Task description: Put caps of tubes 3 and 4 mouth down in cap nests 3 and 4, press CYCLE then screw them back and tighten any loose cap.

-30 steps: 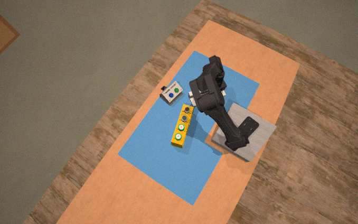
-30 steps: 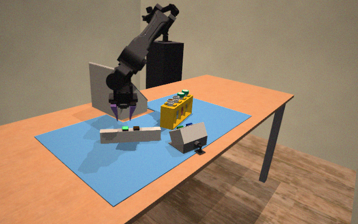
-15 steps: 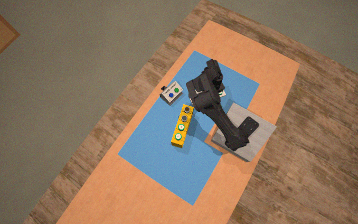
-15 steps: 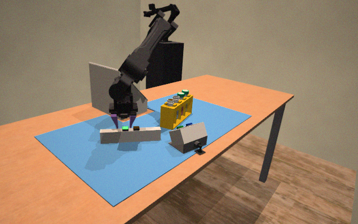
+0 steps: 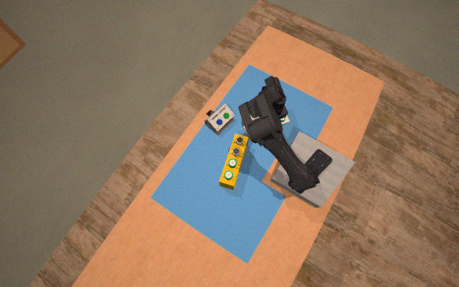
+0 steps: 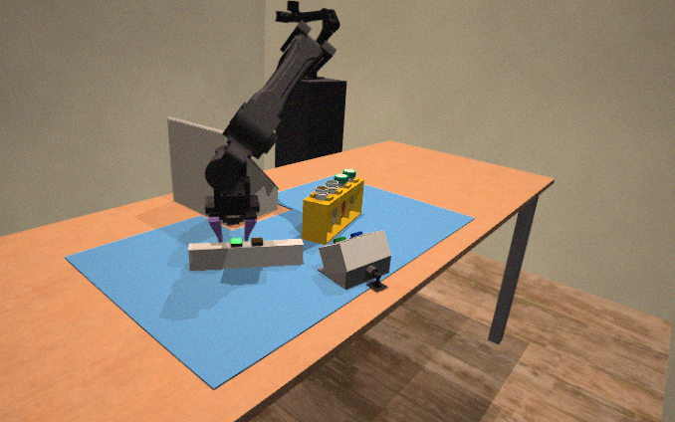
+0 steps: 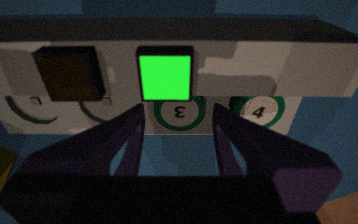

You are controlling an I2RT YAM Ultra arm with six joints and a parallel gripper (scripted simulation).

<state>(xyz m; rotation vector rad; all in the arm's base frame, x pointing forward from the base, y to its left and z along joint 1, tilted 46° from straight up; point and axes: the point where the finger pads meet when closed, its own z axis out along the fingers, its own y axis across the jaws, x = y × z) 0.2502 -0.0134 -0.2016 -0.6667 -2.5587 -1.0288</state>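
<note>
The cap 3 is 2 cm below my hand. The rest, counted from my hand: green key: 17 cm ahead, 13 cm to the left, 4 cm above; then cap 4: 4 cm to the right, 3 cm behind, 2 cm below; then blue key: 18 cm ahead, 17 cm to the left, 4 cm above.
</note>
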